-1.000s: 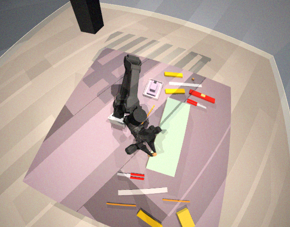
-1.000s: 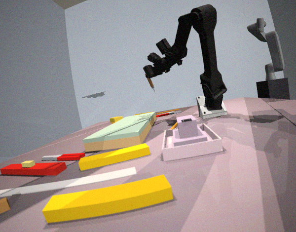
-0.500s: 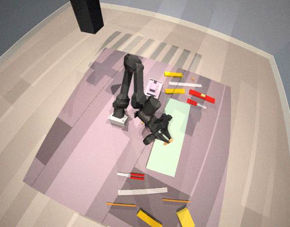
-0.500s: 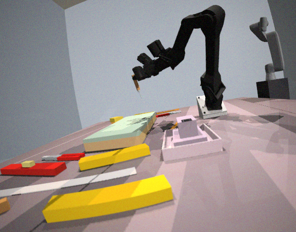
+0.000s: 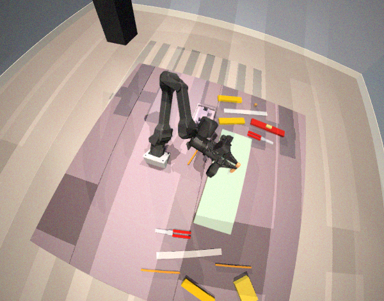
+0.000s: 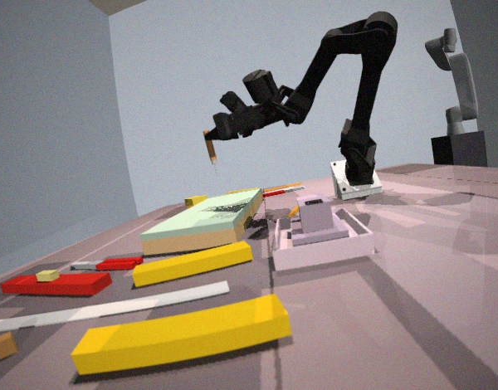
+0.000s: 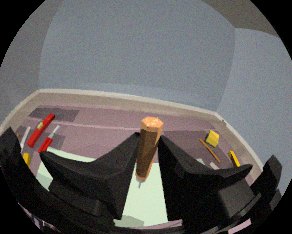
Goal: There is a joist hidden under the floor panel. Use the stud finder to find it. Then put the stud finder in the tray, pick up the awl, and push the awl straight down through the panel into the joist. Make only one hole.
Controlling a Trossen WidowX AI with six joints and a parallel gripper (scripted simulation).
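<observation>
The awl lies 50 mm below my gripper tip and 10 mm behind it. Round my gripper tip: red level (410 mm to the left, 200 mm below, 180 mm ahead); tray (310 mm to the left, 220 mm behind, 200 mm below); stud finder (320 mm to the left, 220 mm behind, 170 mm below).
</observation>
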